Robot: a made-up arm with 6 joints.
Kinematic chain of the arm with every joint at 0, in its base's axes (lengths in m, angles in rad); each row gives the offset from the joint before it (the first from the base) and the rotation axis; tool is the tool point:
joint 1: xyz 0 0 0.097 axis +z
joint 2: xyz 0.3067 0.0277 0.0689 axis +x
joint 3: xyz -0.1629 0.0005 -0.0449 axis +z
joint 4: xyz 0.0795 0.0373 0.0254 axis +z
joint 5: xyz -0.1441 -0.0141 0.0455 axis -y
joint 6: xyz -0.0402 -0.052 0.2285 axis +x
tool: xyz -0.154 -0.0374 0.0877
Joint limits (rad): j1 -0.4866..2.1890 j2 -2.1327..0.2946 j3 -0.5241..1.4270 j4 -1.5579..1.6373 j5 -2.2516..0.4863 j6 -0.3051..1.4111
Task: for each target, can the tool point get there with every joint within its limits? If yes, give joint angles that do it. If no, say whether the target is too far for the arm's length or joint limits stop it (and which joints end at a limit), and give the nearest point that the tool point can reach.
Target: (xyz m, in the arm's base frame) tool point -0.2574 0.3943 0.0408
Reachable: yes | joints 1.2422 -1.7621 0.5307 0.6560 -1.0073 -0.0909
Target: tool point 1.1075 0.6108 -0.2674
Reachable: no: too far | nearest point 0.5487 0.3026 -0.0236 | short by 0.683 m
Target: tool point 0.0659 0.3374 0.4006
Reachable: yes | joints 0.2156 -1.2325 1.0844 -0.3858 -0.6370 0.8472
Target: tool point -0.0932 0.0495 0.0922
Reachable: no: joint limits stop it (at a limit: joint 2, joint 3, joint 4, joint 6) | nearest point -0.1339 0.0711 0.1333 | short by 0.062 m
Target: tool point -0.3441 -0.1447 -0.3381
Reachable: no: joint limits stop it (at a limit: joint 1, joint 4, joint 5, joint 6) | nearest point -0.3210 -0.1208 -0.2892 | short by 0.059 m
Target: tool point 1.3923 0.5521 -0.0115
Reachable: no: too far | nearest point 0.6093 0.2416 0.0939 | short by 0.849 m
